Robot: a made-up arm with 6 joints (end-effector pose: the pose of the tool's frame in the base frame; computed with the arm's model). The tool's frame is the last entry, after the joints. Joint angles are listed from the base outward.
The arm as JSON. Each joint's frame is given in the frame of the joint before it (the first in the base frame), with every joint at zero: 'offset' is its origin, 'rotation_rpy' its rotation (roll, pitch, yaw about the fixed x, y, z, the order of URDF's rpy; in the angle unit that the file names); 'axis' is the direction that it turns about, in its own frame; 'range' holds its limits. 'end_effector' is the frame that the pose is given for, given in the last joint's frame.
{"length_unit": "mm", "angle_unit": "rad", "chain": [
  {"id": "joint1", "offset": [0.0, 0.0, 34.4], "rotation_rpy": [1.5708, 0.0, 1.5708], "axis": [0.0, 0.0, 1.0], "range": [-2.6, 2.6]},
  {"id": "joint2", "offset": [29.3, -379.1, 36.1], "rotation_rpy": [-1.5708, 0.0, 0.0], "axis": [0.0, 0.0, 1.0], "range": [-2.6, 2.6]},
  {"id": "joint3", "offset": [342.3, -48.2, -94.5], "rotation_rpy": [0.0, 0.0, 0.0], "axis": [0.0, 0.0, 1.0], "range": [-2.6, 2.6]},
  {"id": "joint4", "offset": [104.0, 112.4, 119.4], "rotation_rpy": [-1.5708, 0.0, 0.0], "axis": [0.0, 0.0, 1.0], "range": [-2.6, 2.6]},
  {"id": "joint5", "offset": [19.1, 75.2, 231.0], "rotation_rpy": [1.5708, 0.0, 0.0], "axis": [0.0, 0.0, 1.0], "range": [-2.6, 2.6]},
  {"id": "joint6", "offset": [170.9, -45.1, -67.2], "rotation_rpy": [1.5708, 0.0, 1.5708], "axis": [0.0, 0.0, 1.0], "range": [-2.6, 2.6]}
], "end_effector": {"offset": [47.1, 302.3, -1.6], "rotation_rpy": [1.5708, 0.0, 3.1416]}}
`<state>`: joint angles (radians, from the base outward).
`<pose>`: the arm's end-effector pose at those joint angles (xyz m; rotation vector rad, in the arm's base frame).
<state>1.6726 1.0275 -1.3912 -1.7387 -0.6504 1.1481</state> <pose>-0.2028 0.3514 0.3989 -2.2269 -0.4135 -1.0362</pose>
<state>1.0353 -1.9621 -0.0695 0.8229 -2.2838 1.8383</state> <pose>0.2918 0.3729 0.2441 -0.4666 -0.0200 2.2399</pose>
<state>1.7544 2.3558 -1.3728 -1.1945 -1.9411 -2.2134</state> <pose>-0.7105 0.3762 0.0893 0.9467 -0.1873 -0.9891</pose>
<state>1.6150 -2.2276 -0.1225 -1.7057 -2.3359 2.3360</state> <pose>0.9051 0.6301 -0.1766 -0.8581 1.5020 -0.1016</pose>
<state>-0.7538 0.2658 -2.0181 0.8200 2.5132 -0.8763</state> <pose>-0.0109 0.3573 -0.5266 -0.0470 0.0573 0.4509</pose>
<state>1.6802 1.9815 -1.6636 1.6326 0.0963 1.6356</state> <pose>-0.3003 0.5744 0.0070 -0.0300 1.3161 0.0750</pose>
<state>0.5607 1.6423 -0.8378 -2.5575 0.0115 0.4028</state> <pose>-0.3645 0.0268 -0.3953 -2.6132 -0.9687 -1.1907</pose>
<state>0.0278 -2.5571 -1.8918 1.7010 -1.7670 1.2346</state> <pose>0.1044 -0.5506 -0.0153 0.2841 -0.4396 0.2316</pose>
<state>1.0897 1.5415 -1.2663 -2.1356 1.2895 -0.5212</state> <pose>-0.8477 0.4150 -0.1833 -2.2499 1.3543 0.4015</pose>
